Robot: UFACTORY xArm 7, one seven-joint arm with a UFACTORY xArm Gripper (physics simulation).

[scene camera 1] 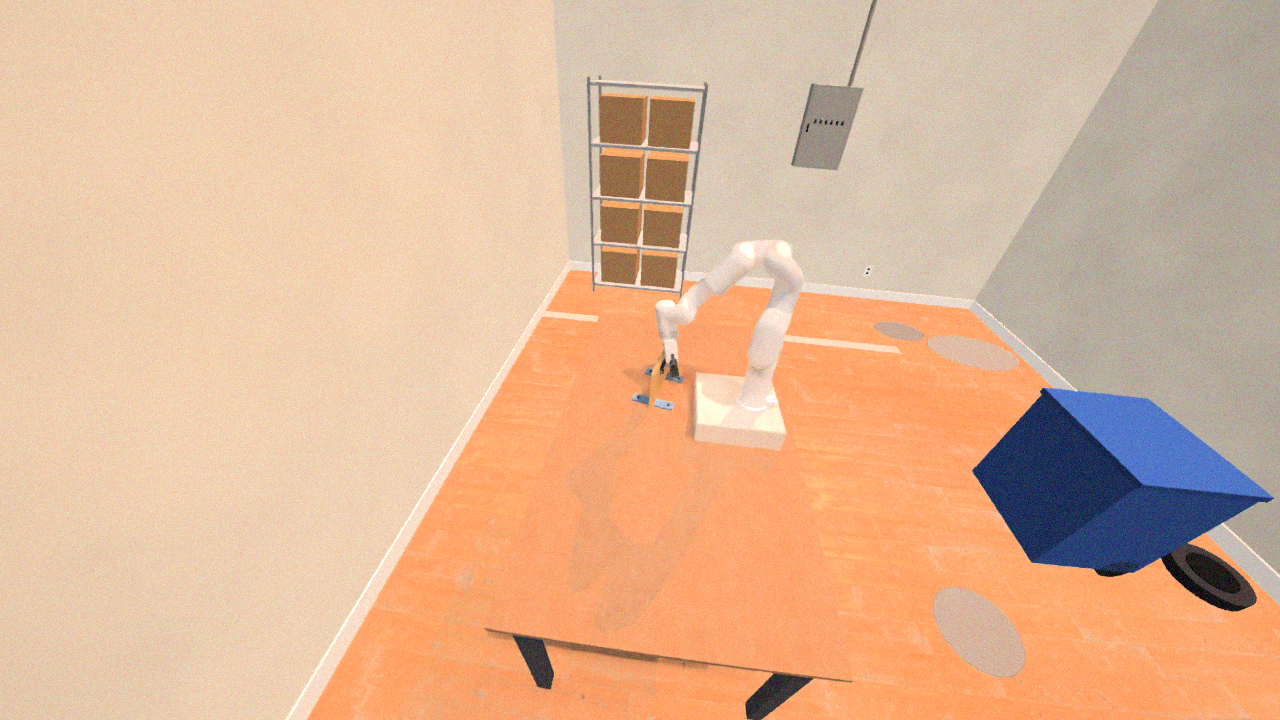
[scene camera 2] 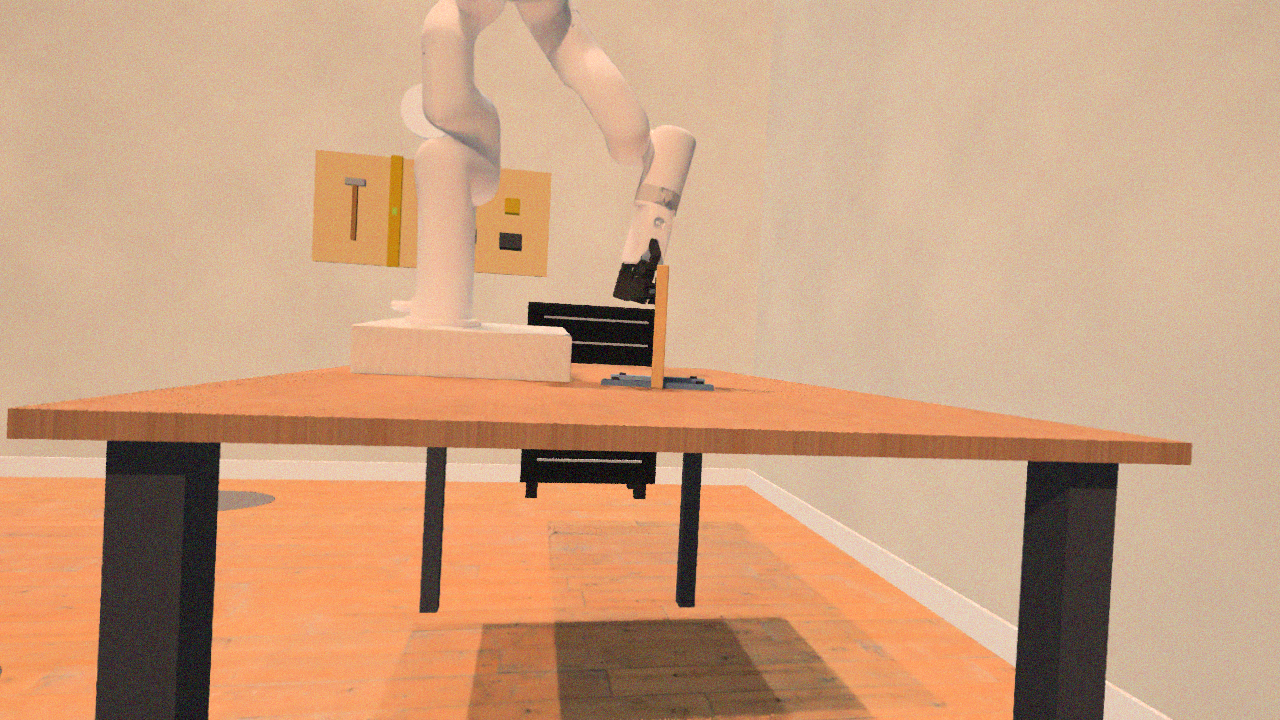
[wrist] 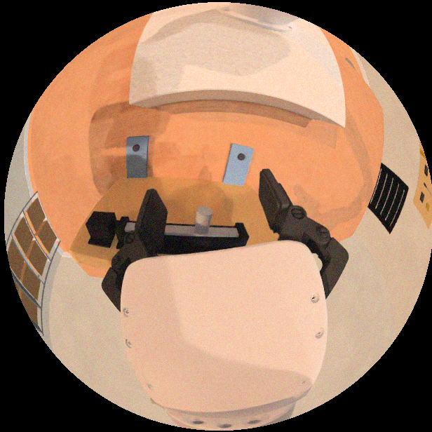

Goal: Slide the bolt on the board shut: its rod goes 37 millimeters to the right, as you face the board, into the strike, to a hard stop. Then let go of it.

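Pixels of known places: gripper, fingertip midpoint: (scene camera 1: 674, 369) (scene camera 2: 628, 300); arm's base, origin of the base link: (scene camera 1: 751, 402) (scene camera 2: 443, 324).
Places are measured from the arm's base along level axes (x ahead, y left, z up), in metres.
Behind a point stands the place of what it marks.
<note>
The upright wooden board (scene camera 1: 657, 383) {x 0.374, y 0.011, z 0.019 m} (scene camera 2: 661, 331) {x 0.364, y -0.202, z 0.002 m} (wrist: 240, 205) carries a black bolt housing (wrist: 205, 243) with a light grey rod (wrist: 176, 230). A short grey knob (wrist: 203, 219) sticks out from the rod, toward the housing's right part in the wrist view. The black strike block (wrist: 101, 228) is at the left in that view, with a gap beside the housing's end. My gripper (scene camera 1: 671, 366) {x 0.319, y -0.046, z 0.056 m} (scene camera 2: 637, 284) {x 0.319, y -0.046, z 0.056 m} (wrist: 208, 189) is open and empty at the board's upper part. The knob shows between the spread fingers, nearer the left one, which hides part of the rod and housing. Contact cannot be told.
Blue-grey feet (scene camera 1: 663, 404) {x 0.339, y 0.025, z -0.075 m} (scene camera 2: 689, 384) {x 0.412, y -0.186, z -0.075 m} (wrist: 238, 165) hold the board on the wooden table (scene camera 1: 680, 573) {x 0.181, y 0.666, z -0.082 m} (scene camera 2: 805, 420) {x 0.466, y -0.557, z -0.083 m}. The arm's pale base block (scene camera 1: 738, 425) {x 0.050, y 0.148, z 0.009 m} (scene camera 2: 460, 351) {x 0.065, y -0.160, z -0.043 m} (wrist: 235, 75) is beside it. A shelf rack (scene camera 1: 648, 146) and a blue bin (scene camera 1: 1074, 483) stand off the table.
</note>
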